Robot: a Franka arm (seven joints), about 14 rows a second.
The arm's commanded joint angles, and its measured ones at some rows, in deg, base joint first. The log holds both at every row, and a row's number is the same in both.
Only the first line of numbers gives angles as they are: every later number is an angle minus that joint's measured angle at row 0.
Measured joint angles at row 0:
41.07, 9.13, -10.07, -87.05, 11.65, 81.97, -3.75
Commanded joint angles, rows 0 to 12:
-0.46, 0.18, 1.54, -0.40, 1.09, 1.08, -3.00
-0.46, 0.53, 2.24, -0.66, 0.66, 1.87, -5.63
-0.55, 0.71, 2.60, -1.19, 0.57, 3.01, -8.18
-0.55, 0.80, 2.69, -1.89, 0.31, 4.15, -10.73
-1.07, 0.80, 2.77, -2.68, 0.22, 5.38, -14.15
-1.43, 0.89, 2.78, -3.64, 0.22, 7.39, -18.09
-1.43, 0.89, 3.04, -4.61, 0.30, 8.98, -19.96
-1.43, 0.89, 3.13, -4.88, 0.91, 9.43, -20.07
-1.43, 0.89, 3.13, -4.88, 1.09, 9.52, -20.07
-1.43, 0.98, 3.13, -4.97, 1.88, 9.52, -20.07
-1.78, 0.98, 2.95, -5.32, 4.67, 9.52, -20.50
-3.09, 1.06, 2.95, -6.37, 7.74, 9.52, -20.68
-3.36, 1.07, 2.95, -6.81, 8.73, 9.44, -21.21
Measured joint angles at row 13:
-1.30, 1.52, 2.38, -5.15, 4.90, 8.98, -18.69
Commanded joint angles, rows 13 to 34:
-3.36, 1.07, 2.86, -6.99, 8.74, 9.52, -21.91
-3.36, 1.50, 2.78, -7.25, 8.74, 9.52, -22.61
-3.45, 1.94, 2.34, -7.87, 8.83, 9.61, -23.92
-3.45, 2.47, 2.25, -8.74, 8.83, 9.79, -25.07
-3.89, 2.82, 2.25, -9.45, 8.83, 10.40, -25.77
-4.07, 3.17, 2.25, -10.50, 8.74, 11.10, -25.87
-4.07, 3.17, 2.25, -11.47, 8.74, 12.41, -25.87
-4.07, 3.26, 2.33, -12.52, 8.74, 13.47, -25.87
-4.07, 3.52, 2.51, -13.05, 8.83, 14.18, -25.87
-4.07, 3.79, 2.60, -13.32, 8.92, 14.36, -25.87
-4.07, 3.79, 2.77, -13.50, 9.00, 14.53, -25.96
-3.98, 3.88, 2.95, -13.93, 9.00, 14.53, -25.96
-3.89, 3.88, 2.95, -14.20, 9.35, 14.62, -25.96
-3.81, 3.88, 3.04, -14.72, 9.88, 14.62, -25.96
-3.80, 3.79, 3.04, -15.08, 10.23, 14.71, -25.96
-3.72, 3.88, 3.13, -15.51, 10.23, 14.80, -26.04
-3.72, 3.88, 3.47, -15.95, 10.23, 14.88, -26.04
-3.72, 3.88, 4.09, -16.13, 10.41, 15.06, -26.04
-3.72, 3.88, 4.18, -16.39, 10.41, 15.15, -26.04
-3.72, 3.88, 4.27, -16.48, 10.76, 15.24, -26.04
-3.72, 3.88, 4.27, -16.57, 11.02, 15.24, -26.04
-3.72, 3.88, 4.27, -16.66, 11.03, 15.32, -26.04
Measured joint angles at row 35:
-3.62, 4.40, 4.27, -15.73, 9.14, 14.42, -24.43
